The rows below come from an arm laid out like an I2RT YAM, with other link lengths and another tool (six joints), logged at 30 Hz.
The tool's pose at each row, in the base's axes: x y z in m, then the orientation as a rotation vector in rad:
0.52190 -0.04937 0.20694 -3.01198 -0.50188 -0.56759
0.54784 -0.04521 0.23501 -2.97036 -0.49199 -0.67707
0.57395 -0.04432 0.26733 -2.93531 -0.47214 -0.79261
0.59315 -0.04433 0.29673 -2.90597 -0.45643 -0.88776
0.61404 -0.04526 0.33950 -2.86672 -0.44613 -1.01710
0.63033 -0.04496 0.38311 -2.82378 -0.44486 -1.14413
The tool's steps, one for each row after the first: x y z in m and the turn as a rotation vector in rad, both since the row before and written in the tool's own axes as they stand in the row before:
0.03424 0.00504 -0.01675 0.00683 0.07699 0.00416
0.03646 0.00801 -0.01826 -0.00552 0.07903 0.00866
0.03048 0.00645 -0.01621 -0.00755 0.06491 0.00589
0.04003 0.00805 -0.02449 -0.01512 0.08686 -0.00084
0.03942 0.00593 -0.02405 -0.01561 0.08546 -0.00758

